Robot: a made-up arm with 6 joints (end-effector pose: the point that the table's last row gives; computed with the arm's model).
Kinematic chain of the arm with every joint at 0, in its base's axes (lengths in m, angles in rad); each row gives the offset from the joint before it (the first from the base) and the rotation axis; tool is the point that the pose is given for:
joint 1: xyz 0 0 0.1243 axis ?
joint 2: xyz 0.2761 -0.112 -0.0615 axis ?
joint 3: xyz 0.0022 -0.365 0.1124 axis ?
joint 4: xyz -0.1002 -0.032 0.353 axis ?
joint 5: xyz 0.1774 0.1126 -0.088 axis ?
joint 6: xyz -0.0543 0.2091 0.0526 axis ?
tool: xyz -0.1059 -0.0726 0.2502
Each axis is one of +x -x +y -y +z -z.
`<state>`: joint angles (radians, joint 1 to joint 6).
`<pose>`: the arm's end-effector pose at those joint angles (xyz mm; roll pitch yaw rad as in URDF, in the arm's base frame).
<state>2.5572 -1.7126 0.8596 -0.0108 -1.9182 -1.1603</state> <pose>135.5 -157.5 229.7 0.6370 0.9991 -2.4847</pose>
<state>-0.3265 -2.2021 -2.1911 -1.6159 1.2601 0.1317</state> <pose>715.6 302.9 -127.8 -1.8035 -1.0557 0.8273</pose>
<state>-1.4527 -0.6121 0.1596 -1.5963 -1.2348 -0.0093</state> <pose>408.3 86.6 245.5 -2.7404 -0.8929 -0.4438</pose>
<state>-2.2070 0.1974 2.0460 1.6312 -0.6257 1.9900</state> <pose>254.1 -416.7 177.2 2.5855 -0.4969 0.2819</pose>
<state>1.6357 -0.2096 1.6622 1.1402 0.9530 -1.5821</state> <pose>297.9 -102.3 -158.5 -2.1656 -0.2150 3.1267</pose>
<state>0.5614 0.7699 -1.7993 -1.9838 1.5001 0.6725</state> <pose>-80.3 -574.7 -111.4 -0.9923 -0.7518 -2.7824</pose>
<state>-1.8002 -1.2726 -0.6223 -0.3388 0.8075 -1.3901</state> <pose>764.3 386.2 586.2 0.4441 0.4970 0.9328</pose>
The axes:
joint 1: +x
joint 2: -z
joint 3: -x
joint 4: -y
joint 5: +z
joint 6: +y

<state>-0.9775 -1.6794 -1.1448 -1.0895 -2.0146 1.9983</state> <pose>850.1 -88.2 172.8 -1.5335 -0.7967 -2.6014</pose>
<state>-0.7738 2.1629 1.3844 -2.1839 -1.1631 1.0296</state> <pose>31.9 168.0 -29.6 -1.2336 0.0082 0.8632</pose>
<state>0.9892 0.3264 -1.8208 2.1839 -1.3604 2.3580</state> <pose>-236.0 -396.5 -858.4 -2.6046 0.2032 -1.0541</pose>
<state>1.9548 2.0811 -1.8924 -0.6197 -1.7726 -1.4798</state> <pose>-241.8 -359.7 0.6 -1.9870 -0.0131 2.7671</pose>
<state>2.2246 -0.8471 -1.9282 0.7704 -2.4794 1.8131</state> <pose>780.5 563.9 -207.9 1.0532 -0.5582 -1.3573</pose>
